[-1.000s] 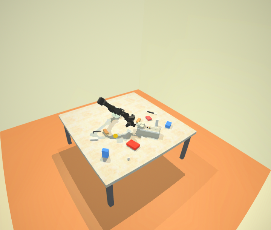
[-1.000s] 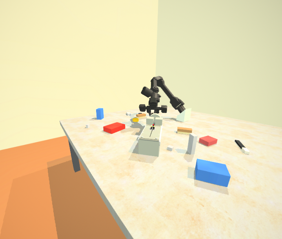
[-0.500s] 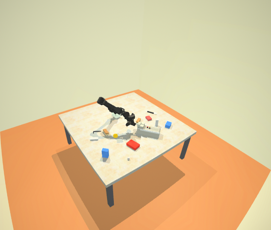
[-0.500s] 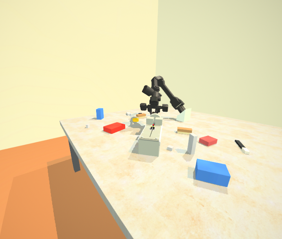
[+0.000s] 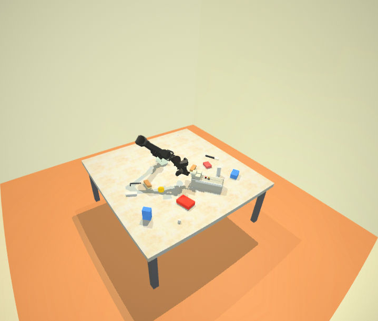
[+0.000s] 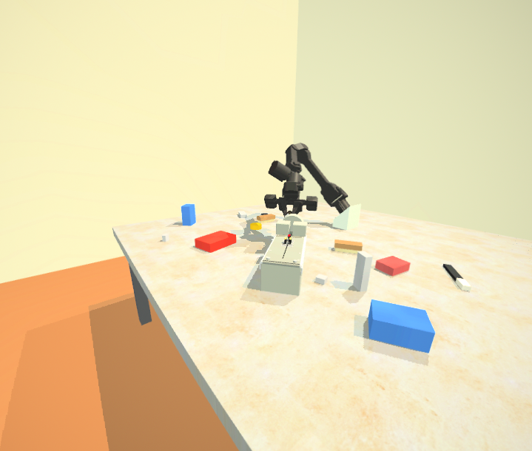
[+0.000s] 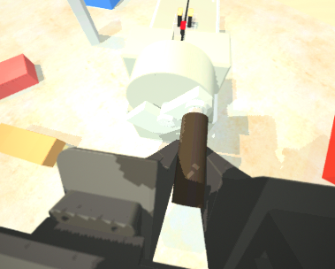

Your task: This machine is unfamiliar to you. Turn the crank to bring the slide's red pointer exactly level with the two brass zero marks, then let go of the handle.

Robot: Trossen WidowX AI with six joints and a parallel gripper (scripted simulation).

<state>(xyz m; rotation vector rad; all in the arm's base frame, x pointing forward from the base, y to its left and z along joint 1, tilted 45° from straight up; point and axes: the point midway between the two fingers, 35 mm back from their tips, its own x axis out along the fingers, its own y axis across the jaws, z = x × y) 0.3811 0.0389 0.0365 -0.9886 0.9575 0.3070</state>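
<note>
The crank is 2 cm above my gripper tip and 1 cm to the left of it. Round my gripper tip: brown crank handle: 3 cm above, 1 cm to the right, 1 cm behind; then red pointer: 10 cm to the left, 10 cm ahead; then yellow disc: 24 cm to the right, 8 cm below, 4 cm behind.
</note>
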